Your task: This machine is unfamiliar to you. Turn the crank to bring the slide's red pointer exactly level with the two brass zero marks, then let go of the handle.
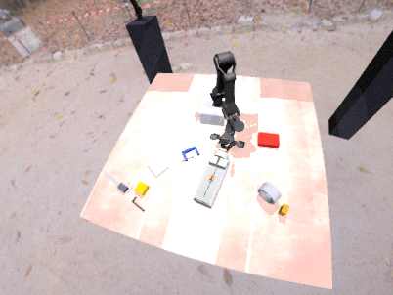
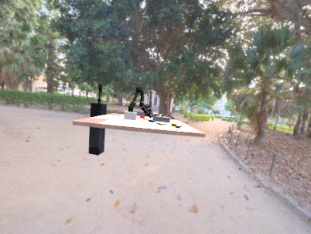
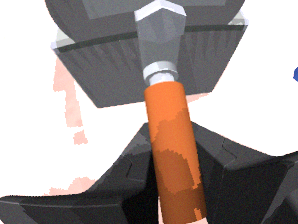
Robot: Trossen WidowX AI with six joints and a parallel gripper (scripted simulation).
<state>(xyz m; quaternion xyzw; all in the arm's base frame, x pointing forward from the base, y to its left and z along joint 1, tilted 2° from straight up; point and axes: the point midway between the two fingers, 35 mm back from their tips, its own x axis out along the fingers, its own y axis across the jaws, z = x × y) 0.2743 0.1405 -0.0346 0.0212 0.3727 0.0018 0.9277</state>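
Now: gripper tip 20 mm past the crank handle and 30 mm below it. From my gripper tip the other things lie so: white tile (190 mm ahead, 340 mm to the right, 20 mm below); then red pointer (160 mm ahead, 50 mm above); then red block (190 mm behind, 210 mm to the left, 20 mm below).
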